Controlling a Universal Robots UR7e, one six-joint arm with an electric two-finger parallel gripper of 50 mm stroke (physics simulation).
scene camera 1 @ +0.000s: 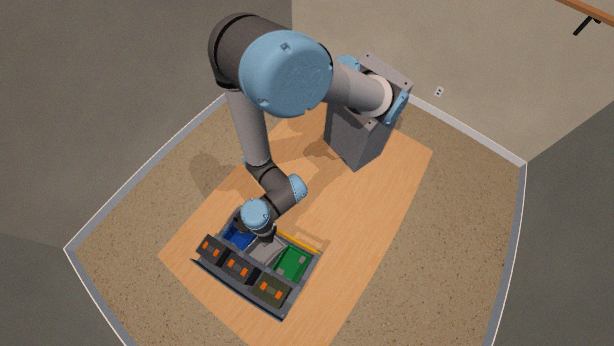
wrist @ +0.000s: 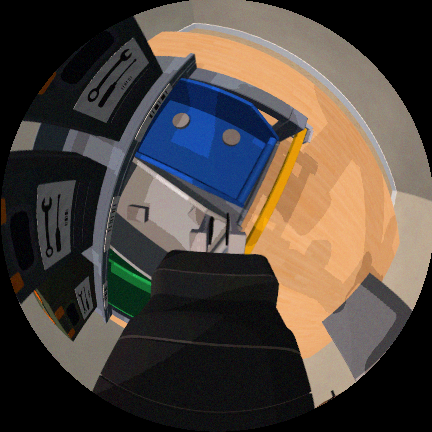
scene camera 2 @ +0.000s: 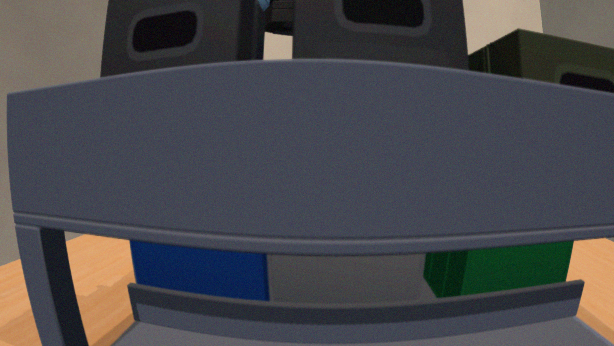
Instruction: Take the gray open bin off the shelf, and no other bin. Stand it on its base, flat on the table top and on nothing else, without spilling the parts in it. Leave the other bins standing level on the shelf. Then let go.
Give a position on an olive case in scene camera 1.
271,290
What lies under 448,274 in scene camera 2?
A green bin.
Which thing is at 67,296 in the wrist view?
An olive case.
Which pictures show the gray bin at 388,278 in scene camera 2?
Scene camera 1, the wrist view and scene camera 2: all of them.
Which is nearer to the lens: the gray bin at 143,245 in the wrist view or the green bin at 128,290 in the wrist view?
The gray bin.
